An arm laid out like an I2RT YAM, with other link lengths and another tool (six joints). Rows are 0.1 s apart.
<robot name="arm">
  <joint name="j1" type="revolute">
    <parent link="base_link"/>
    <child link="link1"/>
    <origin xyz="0 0 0.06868"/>
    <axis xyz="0 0 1"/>
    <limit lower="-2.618" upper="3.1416"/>
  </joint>
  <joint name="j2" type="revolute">
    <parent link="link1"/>
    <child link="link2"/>
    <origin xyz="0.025 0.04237 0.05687"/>
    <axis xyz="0 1 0"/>
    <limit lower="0" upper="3.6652"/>
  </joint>
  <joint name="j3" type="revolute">
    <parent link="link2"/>
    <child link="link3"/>
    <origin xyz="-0.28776 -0.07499 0"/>
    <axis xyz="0 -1 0"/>
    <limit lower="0" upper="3.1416"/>
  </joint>
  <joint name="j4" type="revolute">
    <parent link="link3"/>
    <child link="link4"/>
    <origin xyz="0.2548 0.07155 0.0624"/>
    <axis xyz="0 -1 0"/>
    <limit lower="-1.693" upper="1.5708"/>
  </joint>
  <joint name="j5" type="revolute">
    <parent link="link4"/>
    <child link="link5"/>
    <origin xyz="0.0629 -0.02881 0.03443"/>
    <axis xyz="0 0 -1"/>
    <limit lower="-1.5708" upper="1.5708"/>
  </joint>
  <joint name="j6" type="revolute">
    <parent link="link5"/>
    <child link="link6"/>
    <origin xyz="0.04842 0 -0.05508"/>
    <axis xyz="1 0 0"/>
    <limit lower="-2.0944" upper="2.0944"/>
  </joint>
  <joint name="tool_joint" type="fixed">
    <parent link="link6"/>
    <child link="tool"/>
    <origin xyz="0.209 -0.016 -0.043" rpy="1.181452 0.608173 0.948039"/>
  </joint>
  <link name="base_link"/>
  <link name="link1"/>
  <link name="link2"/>
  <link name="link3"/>
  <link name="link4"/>
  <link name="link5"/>
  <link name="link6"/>
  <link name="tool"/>
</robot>
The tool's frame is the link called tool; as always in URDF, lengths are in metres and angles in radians.
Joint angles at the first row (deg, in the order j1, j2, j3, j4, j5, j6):
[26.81, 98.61, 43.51, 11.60, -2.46, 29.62]
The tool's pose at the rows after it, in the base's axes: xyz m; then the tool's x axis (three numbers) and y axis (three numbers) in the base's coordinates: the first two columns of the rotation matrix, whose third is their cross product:
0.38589 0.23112 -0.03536 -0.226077 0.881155 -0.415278 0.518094 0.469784 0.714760
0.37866 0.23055 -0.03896 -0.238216 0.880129 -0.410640 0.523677 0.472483 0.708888
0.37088 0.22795 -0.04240 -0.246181 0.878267 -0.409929 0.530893 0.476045 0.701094
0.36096 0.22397 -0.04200 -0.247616 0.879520 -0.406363 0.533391 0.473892 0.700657
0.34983 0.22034 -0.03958 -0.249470 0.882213 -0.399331 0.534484 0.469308 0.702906
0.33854 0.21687 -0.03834 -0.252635 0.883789 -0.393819 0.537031 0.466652 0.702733
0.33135 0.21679 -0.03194 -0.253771 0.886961 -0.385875 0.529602 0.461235 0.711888
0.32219 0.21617 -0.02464 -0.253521 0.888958 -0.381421 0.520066 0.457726 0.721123
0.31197 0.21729 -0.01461 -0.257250 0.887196 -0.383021 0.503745 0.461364 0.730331
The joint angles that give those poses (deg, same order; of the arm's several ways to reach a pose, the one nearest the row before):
[26.81, 98.96, 43.07, 11.95, -3.25, 29.88]
[26.81, 98.61, 42.10, 11.95, -3.87, 29.88]
[26.81, 98.00, 40.96, 11.78, -4.13, 29.88]
[26.81, 96.07, 38.85, 11.87, -4.31, 30.06]
[26.81, 93.52, 36.57, 11.69, -4.66, 30.32]
[26.89, 91.15, 34.46, 11.34, -4.92, 30.59]
[27.16, 88.51, 33.05, 10.81, -5.18, 30.85]
[27.77, 85.18, 31.38, 9.93, -5.01, 31.20]
[29.09, 81.23, 30.15, 8.09, -4.31, 31.47]

